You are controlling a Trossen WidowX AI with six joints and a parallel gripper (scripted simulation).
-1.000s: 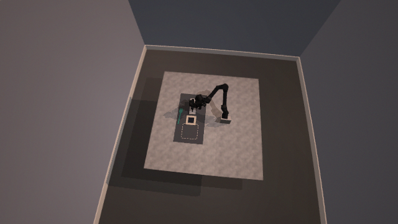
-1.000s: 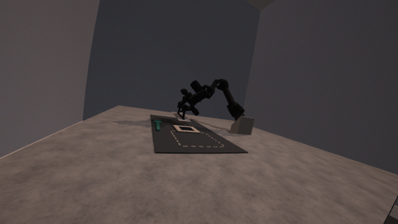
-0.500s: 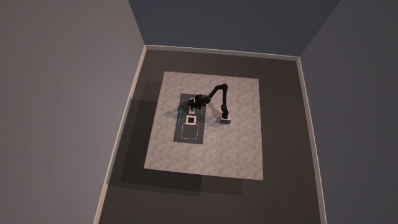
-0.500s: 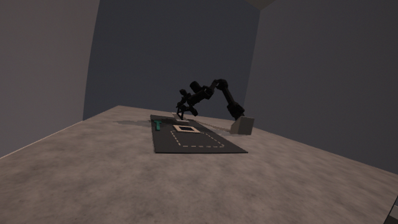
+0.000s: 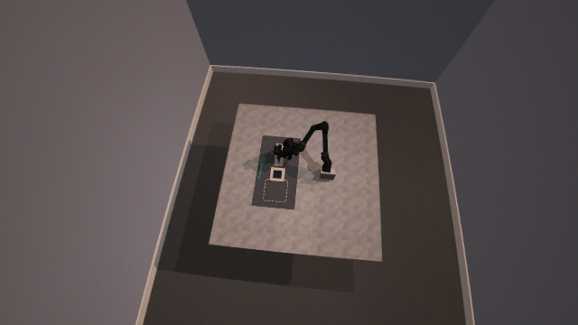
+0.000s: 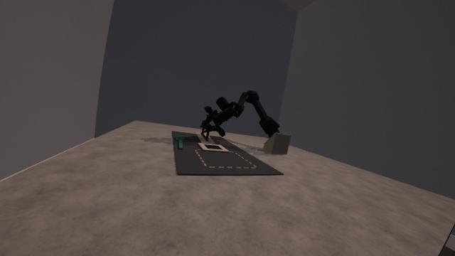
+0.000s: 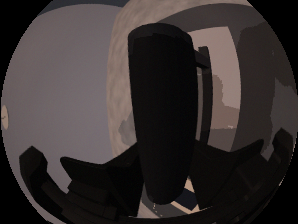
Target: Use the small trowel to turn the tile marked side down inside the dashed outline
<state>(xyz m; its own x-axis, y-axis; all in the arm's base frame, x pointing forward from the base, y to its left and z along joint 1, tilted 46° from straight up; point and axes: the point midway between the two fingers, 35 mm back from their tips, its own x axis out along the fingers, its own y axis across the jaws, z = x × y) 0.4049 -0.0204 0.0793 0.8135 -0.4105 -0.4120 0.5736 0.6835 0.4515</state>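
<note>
Now: gripper tip 4 cm past the dark mat, 11 cm to the right of it and 8 cm above it. The rest, counted from my gripper tip: teal trowel: 11 cm ahead, 10 cm to the left, 6 cm below; tan tile: 4 cm behind, 15 cm to the left, 6 cm below.
</note>
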